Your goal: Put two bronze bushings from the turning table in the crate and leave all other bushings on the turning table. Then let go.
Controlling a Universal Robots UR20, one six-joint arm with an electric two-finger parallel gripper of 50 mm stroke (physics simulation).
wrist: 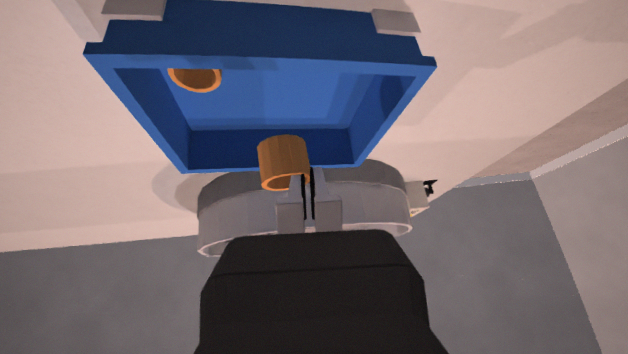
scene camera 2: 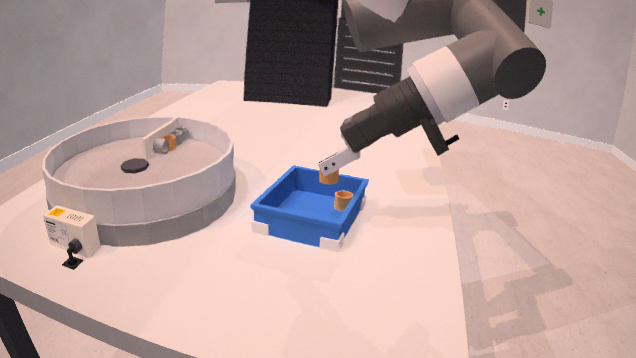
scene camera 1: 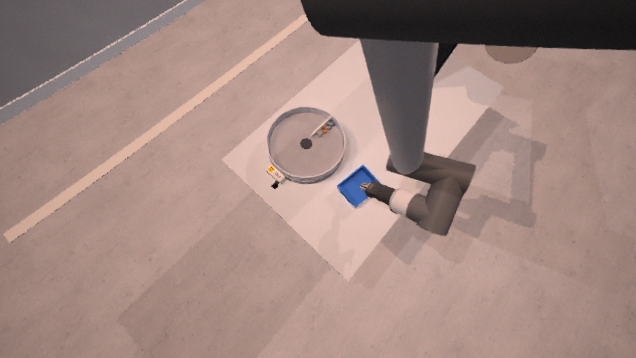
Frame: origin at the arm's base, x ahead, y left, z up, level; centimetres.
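Seen in the pictures: gripper, fingertip midpoint: (wrist: 307, 182) (scene camera 2: 322, 169) (scene camera 1: 361, 186).
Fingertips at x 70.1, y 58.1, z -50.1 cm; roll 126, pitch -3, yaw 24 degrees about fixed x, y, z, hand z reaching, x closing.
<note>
Pixels of each thing's top centre, then the offset from my fingertips to it. "pt": a spot on its surface instead.
- blue crate, top centre: (wrist: 276, 132) (scene camera 2: 314, 191) (scene camera 1: 359, 185) dx -1.3, dy -2.0, dz -4.9 cm
- pale divider, surface spot: (scene camera 2: 152, 140) pt dx +7.8, dy -37.2, dz -1.3 cm
- control box, surface spot: (scene camera 2: 72, 230) (scene camera 1: 276, 179) pt dx +37.1, dy -22.3, dz -5.3 cm
My gripper (scene camera 1: 365, 186) (scene camera 2: 327, 169) (wrist: 307, 182) is shut on the wall of a bronze bushing (scene camera 2: 329, 177) (wrist: 283, 157). It holds the bushing over the blue crate (scene camera 1: 345, 196) (scene camera 2: 290, 225) (wrist: 270, 40); the exact height above the crate's floor is hard to tell. Another bronze bushing (scene camera 2: 343, 202) (wrist: 200, 90) stands inside the crate, apart from the held one. On the turning table (scene camera 1: 306, 180) (scene camera 2: 150, 205) (wrist: 360, 200), a bronze bushing (scene camera 1: 324, 131) (scene camera 2: 171, 142) sits among grey bushings (scene camera 2: 161, 145) along the divider.
The turning table has a raised wall around it and a pale divider (scene camera 2: 152, 140). A control box (scene camera 1: 276, 174) (scene camera 2: 72, 230) (wrist: 419, 195) stands at its edge. A tall dark cabinet (scene camera 2: 290, 50) stands at the back. The crate has pale corner brackets (scene camera 2: 330, 243) at its foot.
</note>
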